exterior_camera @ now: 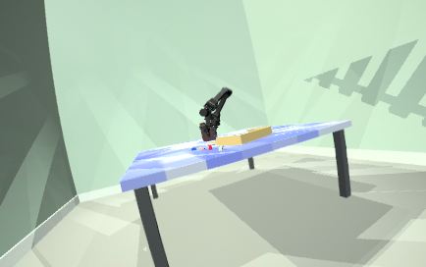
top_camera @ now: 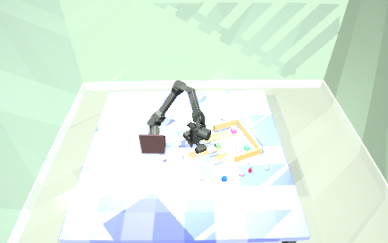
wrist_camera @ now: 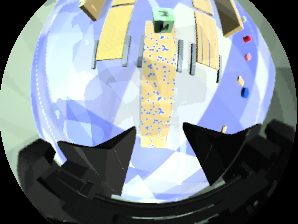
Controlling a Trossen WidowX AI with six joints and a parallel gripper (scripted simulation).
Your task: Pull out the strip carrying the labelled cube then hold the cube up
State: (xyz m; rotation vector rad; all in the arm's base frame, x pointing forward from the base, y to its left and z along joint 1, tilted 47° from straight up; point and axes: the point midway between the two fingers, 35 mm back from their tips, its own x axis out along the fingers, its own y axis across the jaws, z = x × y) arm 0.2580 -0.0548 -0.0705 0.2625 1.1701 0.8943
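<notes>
The labelled cube is 16 cm ahead of my gripper tip, 6 cm to the left of it and 2 cm below it. Also, from my gripper tip: magenta cube: 29 cm ahead, 19 cm to the left, 2 cm below; green cube: 35 cm ahead, 2 cm to the left, 2 cm below.
</notes>
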